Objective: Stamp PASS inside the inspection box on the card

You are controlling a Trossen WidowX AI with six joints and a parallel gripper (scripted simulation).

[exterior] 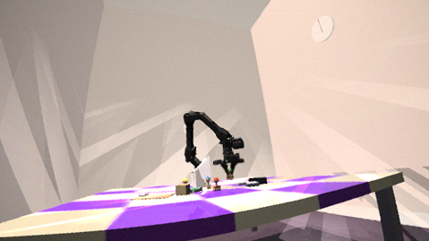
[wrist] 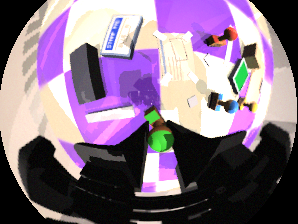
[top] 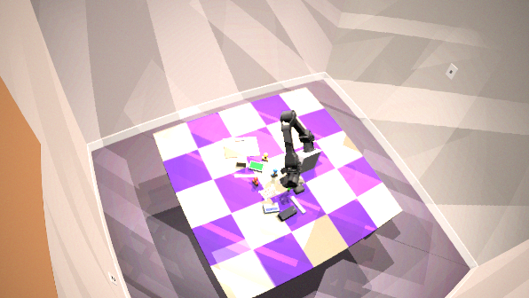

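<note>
Right now the green ink pad is 260 mm to the right of my gripper tip, 60 mm ahead of it and 50 mm below it. The rest, counted from my gripper tip: grey bar: 110 mm to the left, 50 mm below, 10 mm ahead; then black box: 120 mm to the left, 100 mm ahead, 40 mm below; then white card: 100 mm ahead, 60 mm to the right, 60 mm below.
</note>
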